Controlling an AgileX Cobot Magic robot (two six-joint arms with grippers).
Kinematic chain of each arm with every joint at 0, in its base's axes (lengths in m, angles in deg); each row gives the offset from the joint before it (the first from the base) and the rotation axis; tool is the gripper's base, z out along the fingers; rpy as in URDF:
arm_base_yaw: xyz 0 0 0.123 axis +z
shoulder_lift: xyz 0 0 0 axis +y
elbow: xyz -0.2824 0 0.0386 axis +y
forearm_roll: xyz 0.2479 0 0.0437 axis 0.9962 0 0.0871
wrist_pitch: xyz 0 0 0 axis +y
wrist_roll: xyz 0.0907 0 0.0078 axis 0.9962 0 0.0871
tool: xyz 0 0 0 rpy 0 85 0
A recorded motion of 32 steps. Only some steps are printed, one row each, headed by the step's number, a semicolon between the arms.
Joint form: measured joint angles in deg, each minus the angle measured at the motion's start. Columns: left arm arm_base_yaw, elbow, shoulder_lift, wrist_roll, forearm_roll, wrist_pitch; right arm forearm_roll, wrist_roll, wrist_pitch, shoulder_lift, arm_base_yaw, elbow.
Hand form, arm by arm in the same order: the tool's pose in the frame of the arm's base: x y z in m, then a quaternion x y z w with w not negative. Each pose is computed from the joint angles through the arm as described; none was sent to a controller.
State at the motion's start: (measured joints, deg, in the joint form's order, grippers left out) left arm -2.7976 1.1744 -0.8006 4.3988 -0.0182 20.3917; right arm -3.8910 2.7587 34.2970 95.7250 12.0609 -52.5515
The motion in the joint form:
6: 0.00 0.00 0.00 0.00 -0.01 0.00; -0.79 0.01 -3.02 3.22 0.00 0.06
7: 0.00 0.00 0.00 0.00 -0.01 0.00; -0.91 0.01 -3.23 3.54 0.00 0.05
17: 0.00 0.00 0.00 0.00 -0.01 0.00; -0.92 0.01 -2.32 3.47 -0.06 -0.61
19: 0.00 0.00 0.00 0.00 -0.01 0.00; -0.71 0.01 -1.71 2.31 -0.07 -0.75
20: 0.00 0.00 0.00 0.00 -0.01 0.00; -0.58 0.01 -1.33 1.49 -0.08 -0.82
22: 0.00 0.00 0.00 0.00 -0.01 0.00; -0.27 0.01 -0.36 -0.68 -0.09 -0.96
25: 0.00 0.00 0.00 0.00 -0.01 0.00; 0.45 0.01 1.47 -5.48 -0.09 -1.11
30: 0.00 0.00 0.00 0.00 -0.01 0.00; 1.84 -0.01 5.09 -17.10 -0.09 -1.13
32: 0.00 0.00 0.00 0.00 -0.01 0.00; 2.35 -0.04 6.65 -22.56 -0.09 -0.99
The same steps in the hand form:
6: 0.0528 -0.0026 0.1749 0.04991 0.79584 0.00822 0.60339; 0.3054 0.0613 0.1595 -0.11124 0.98206 -0.00662 0.15214
7: 0.0528 -0.0026 0.1749 0.04991 0.79584 0.00822 0.60339; 0.3060 0.0614 0.1579 -0.11217 0.98207 -0.00726 0.15134
17: 0.0528 -0.0026 0.1749 0.04991 0.79584 0.00822 0.60339; 0.3074 0.0612 0.1605 -0.11135 0.98238 -0.00805 0.14987
19: 0.0528 -0.0026 0.1749 0.04991 0.79584 0.00822 0.60339; 0.3062 0.0610 0.1671 -0.10937 0.98171 -0.00662 0.15569
20: 0.0528 -0.0026 0.1749 0.04991 0.79584 0.00822 0.60339; 0.3052 0.0608 0.1717 -0.10810 0.98116 -0.00564 0.15999
22: 0.0528 -0.0026 0.1749 0.04991 0.79584 0.00822 0.60339; 0.3023 0.0603 0.1835 -0.10517 0.97958 -0.00313 0.17131
25: 0.0528 -0.0026 0.1749 0.04991 0.79584 0.00822 0.60339; 0.2940 0.0591 0.2086 -0.09900 0.97529 0.00337 0.19748
30: 0.0528 -0.0026 0.1749 0.04991 0.79584 0.00822 0.60339; 0.2662 0.0543 0.2642 -0.08782 0.96029 0.01938 0.26411
32: 0.0528 -0.0026 0.1749 0.04991 0.79584 0.00822 0.60339; 0.2495 0.0513 0.2872 -0.08410 0.95143 0.02650 0.29496

